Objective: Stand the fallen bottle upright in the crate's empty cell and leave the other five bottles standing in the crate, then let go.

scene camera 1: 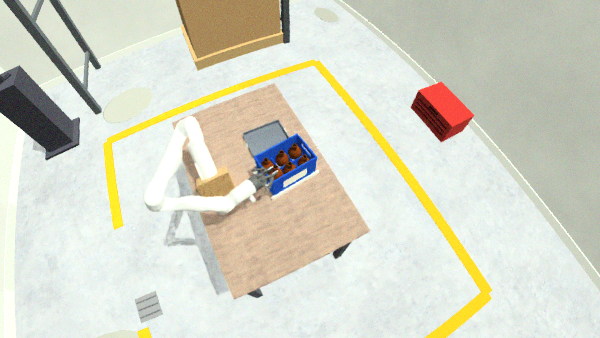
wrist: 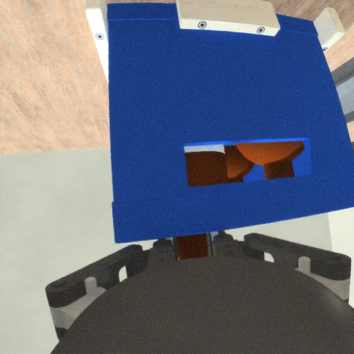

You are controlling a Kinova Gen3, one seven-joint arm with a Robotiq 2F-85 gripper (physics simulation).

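Frame: origin at the arm's base, x left, y back, z up, level; millimetres.
Where they show: gripper, fingertip midpoint: [scene camera 1: 275, 169]; arm's base at its link origin: [scene camera 1: 210, 175].
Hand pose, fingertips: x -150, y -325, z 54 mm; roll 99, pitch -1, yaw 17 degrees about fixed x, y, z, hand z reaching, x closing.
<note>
Each offset is from my fingertips to the top centre of the thing. "spot": to the spot under its first point. Level surfaces: height alone.
The blue crate @[spot: dx -55, dy +10, dz -102 mm] [scene camera 1: 279, 187] [wrist: 220, 90] stands on the table. My gripper [scene camera 1: 273, 173] [wrist: 191, 235] is shut on the neck of a brown bottle @[dx -3, dy +5, dz +25 mm] [scene camera 1: 277, 174] [wrist: 193, 250] at the crate's end nearest the arm. The held bottle looks roughly upright; its body is behind the end wall, and part of it with a white label shows through the handle slot in the wrist view. Its base is hidden. The other five bottles stand in the crate; among them are a far one @[dx +102, dy -157, dz -21 mm] [scene camera 1: 294, 150] and one beside the held bottle @[dx +86, dy +20, dz -21 mm] [scene camera 1: 266, 163] [wrist: 270, 152].
Cream-coloured blocks [wrist: 227, 19] sit along the crate's foot. A grey tray @[spot: dx +336, dy -62, dz -179 mm] [scene camera 1: 264, 137] lies on the wooden table @[dz -185 mm] [scene camera 1: 295, 220] behind the crate. A tan box [scene camera 1: 215, 185] stands by the arm. A red box [scene camera 1: 447, 107] is on the floor, off the table.
</note>
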